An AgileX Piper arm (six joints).
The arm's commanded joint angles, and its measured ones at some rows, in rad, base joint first. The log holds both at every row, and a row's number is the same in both.
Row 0, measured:
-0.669 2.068 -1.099 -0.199 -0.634 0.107
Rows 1 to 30, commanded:
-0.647 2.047 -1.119 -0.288 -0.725 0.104
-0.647 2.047 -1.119 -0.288 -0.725 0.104
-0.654 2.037 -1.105 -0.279 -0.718 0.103
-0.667 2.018 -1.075 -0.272 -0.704 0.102
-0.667 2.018 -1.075 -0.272 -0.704 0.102
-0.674 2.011 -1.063 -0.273 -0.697 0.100
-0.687 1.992 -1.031 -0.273 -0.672 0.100
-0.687 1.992 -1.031 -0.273 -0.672 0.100
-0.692 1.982 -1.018 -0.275 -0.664 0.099
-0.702 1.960 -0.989 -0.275 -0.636 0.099
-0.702 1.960 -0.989 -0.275 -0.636 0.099
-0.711 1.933 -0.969 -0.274 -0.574 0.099
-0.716 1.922 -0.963 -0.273 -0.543 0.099
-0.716 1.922 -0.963 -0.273 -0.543 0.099
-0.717 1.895 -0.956 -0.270 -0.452 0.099
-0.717 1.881 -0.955 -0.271 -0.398 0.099
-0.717 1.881 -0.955 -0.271 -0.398 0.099
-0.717 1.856 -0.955 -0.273 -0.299 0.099
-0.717 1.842 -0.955 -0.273 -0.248 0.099
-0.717 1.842 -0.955 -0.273 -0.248 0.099
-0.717 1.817 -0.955 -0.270 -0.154 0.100
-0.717 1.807 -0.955 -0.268 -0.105 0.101
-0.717 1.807 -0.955 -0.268 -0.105 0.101
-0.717 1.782 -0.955 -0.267 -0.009 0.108
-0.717 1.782 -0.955 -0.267 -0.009 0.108
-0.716 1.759 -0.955 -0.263 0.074 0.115
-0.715 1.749 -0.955 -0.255 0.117 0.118
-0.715 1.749 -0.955 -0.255 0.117 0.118
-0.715 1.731 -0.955 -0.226 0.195 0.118
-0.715 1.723 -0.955 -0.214 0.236 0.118
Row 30, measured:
-0.711 1.743 -0.956 -0.235 0.168 0.114
